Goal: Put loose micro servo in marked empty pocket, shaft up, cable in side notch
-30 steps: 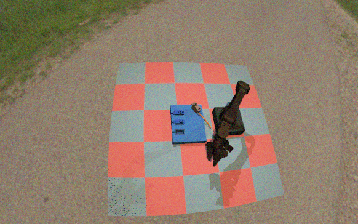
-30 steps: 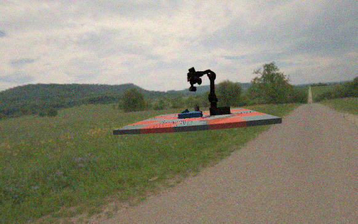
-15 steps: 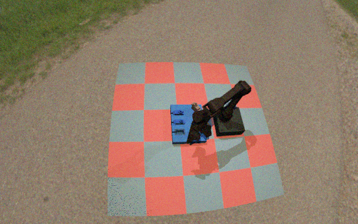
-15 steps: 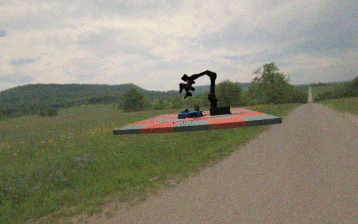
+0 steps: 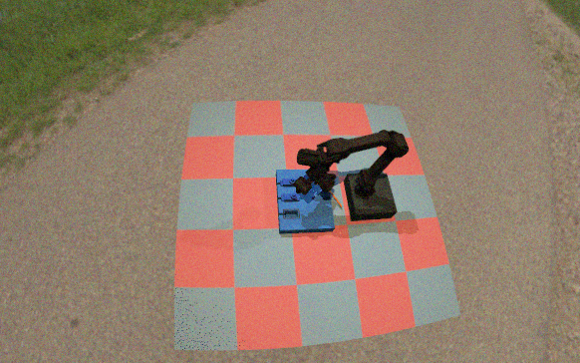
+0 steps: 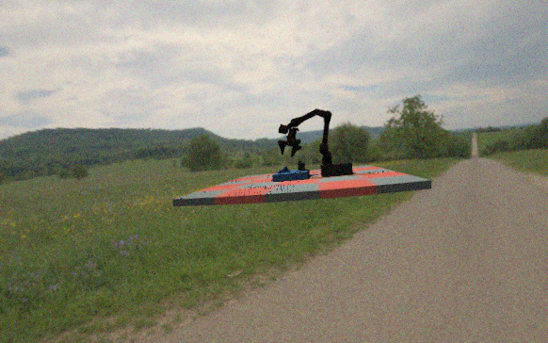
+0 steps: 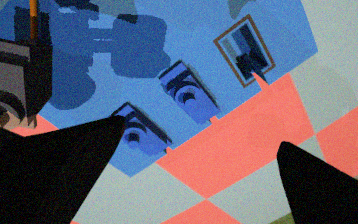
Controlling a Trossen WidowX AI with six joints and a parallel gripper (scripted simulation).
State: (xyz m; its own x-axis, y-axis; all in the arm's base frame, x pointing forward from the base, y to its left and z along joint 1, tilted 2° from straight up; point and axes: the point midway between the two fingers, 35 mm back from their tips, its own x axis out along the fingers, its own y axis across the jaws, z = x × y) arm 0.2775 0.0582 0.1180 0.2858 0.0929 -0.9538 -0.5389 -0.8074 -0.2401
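My gripper tip is now 140 mm above the deck, 70 mm past it and 20 mm to the left of it.
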